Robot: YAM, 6 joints.
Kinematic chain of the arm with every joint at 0, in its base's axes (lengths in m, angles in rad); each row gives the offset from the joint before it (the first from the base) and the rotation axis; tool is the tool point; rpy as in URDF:
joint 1: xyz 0 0 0.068 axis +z
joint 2: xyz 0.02 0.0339 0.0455 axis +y
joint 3: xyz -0.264 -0.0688 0 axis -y
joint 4: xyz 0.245 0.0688 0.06 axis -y
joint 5: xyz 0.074 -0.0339 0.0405 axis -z
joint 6: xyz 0.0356 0 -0.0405 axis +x
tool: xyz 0 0 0 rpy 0 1.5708 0
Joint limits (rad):
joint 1: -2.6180..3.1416
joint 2: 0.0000..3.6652
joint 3: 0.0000..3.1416
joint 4: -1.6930..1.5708
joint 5: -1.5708..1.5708
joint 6: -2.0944..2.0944
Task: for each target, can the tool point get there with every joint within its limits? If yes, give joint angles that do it. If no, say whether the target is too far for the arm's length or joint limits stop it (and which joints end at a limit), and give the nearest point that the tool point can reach.
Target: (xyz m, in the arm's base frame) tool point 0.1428 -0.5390 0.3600
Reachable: yes | joints -1.3054 2.3201 2.2296 0.2332 0.1015 1.4131
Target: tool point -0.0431 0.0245 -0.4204
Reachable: no: joint limits stop it (at a limit: joint 2) | nearest point -0.0765 0.0435 -0.3428 | short by 0.087 m
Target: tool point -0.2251 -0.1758 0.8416
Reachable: no: too far | nearest point -0.1848 -0.1443 0.7014 | short by 0.149 m
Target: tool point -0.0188 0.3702 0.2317
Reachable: yes | joints 1.5621 1.8068 0.8495 1.2284 -0.6683 -0.8162
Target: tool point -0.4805 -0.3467 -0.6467
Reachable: no: too far | nearest point -0.3425 -0.2471 -0.3359 | short by 0.354 m
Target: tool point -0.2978 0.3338 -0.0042
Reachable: yes | joints 2.2677 2.5299 1.1874 0.9147 -0.4057 0.9298
